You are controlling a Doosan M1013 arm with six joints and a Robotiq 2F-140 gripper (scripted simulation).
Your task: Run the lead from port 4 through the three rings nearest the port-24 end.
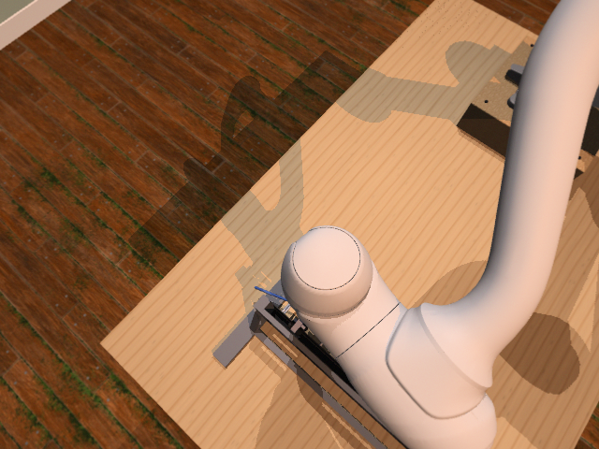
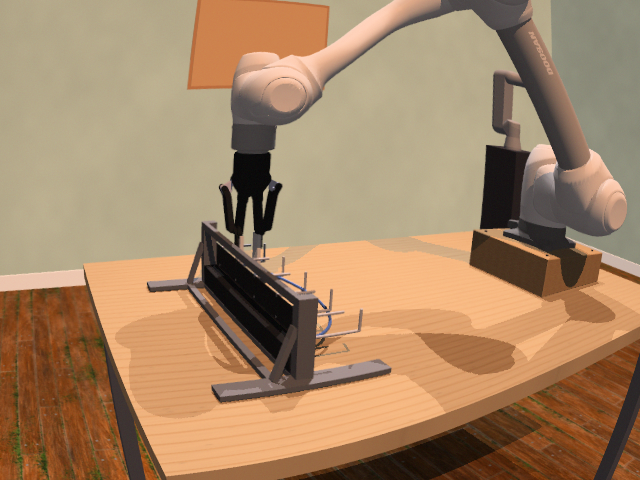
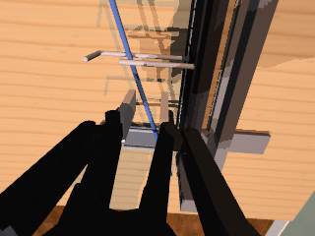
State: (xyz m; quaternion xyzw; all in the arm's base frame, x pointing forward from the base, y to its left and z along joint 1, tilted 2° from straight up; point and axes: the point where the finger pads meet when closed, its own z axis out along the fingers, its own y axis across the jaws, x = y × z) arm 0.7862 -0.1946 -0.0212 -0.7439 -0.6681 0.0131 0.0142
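The lead end is 13 cm to the right of my hand, 4 cm below it and 2 cm ahead of it. Also, from my hand: dark grey rack: 14 cm to the left, 8 cm ahead, 3 cm below.
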